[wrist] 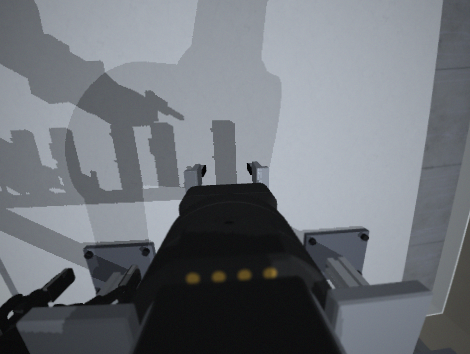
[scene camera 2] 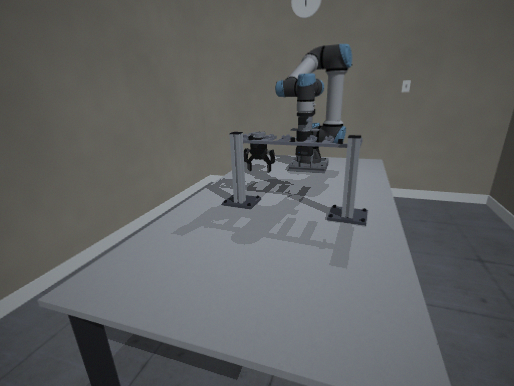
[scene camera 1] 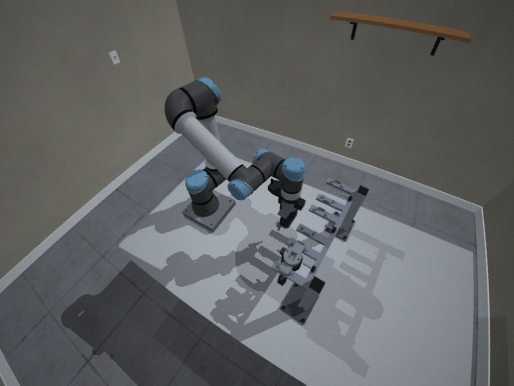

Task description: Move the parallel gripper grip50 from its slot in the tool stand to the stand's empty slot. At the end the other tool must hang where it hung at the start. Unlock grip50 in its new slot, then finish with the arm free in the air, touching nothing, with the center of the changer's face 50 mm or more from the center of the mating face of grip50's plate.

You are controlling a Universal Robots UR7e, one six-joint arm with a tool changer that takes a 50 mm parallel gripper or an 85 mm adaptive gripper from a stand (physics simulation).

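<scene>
A parallel gripper grip50 appears in the pictures.
</scene>
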